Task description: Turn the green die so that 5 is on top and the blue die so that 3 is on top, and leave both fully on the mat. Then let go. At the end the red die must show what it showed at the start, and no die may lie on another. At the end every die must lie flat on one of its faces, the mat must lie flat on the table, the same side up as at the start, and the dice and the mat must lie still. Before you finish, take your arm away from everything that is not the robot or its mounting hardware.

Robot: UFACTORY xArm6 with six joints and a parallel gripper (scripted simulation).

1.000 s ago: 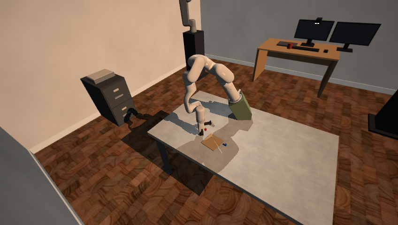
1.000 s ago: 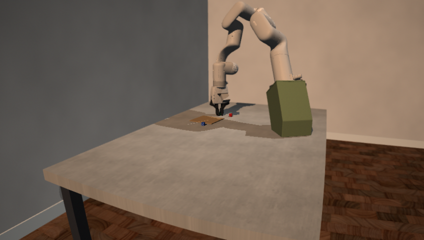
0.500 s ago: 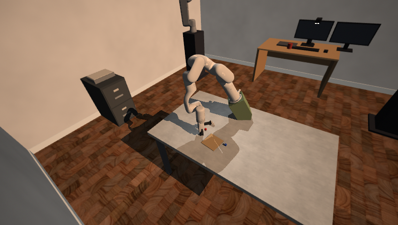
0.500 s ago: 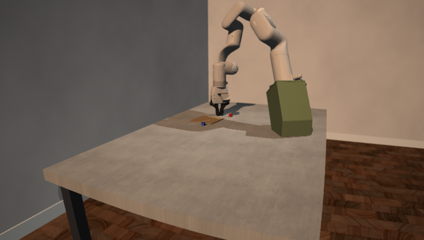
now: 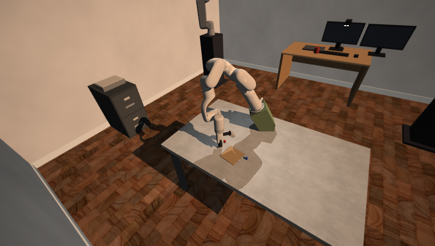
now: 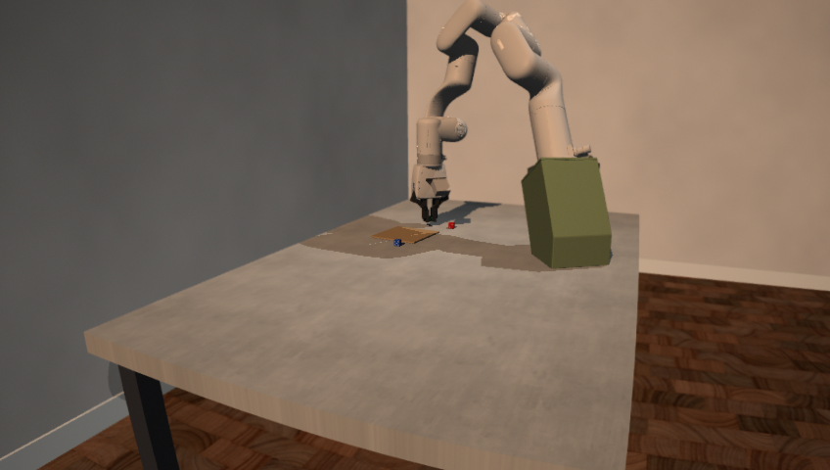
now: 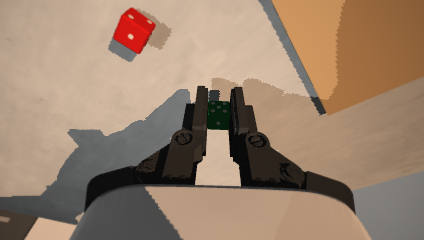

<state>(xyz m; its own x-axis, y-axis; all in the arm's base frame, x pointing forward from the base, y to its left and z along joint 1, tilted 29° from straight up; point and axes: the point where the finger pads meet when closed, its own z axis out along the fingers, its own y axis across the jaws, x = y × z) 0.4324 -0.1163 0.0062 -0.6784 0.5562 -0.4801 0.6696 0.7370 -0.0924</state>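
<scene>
Now: hand 70 mm past the red die and 30 mm above it. From my hand the other things lie so: blue die 20 mm behind, 240 mm to the left, 30 mm below; then tan mat 20 mm ahead, 130 mm to the left, 30 mm below; then green die 10 mm ahead, 10 mm to the right, 10 mm below.
</scene>
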